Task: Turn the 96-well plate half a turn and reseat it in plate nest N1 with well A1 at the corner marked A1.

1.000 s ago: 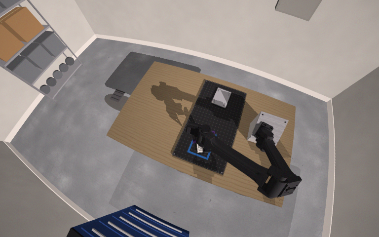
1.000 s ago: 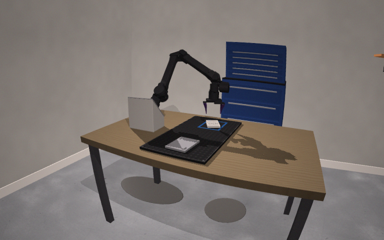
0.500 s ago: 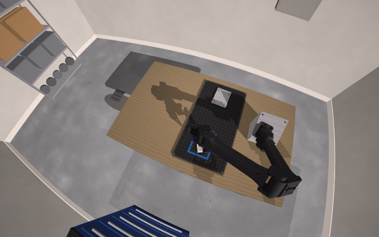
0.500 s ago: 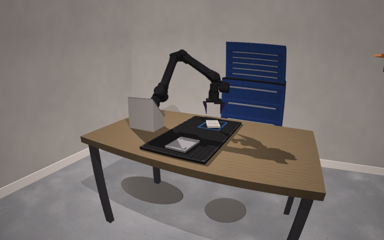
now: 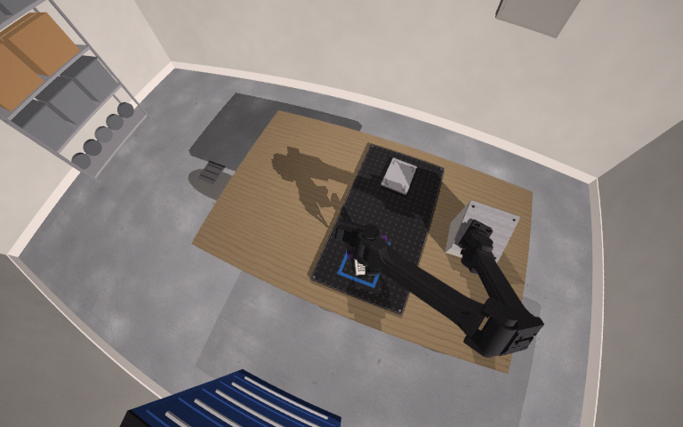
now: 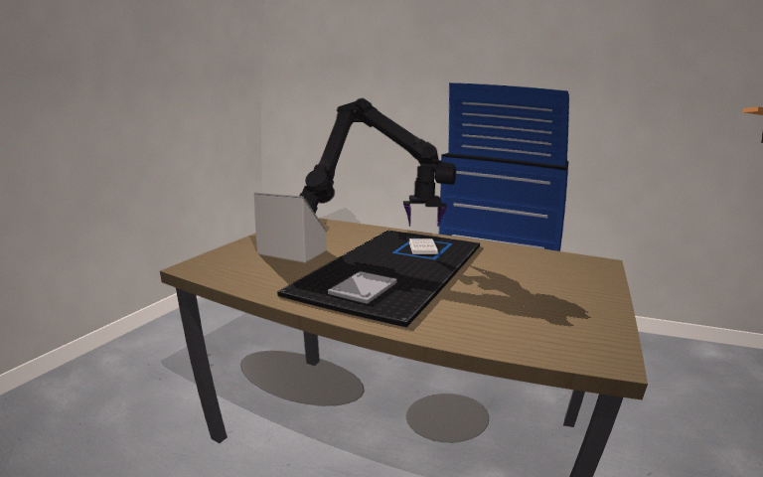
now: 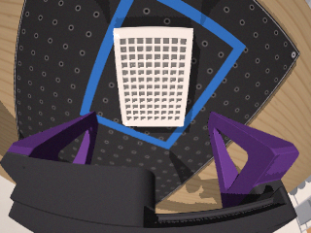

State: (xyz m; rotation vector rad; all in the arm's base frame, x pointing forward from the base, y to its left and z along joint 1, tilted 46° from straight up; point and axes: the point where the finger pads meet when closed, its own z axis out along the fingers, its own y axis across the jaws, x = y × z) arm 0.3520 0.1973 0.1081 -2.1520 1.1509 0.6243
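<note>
Now: hand 80 mm above the white 96-well plate. From my hand the other things lie so: grey plate nest N1: 410 mm to the right, 80 mm below, 10 mm ahead; A1 label: 330 mm to the right, 80 mm below, 60 mm ahead.
</note>
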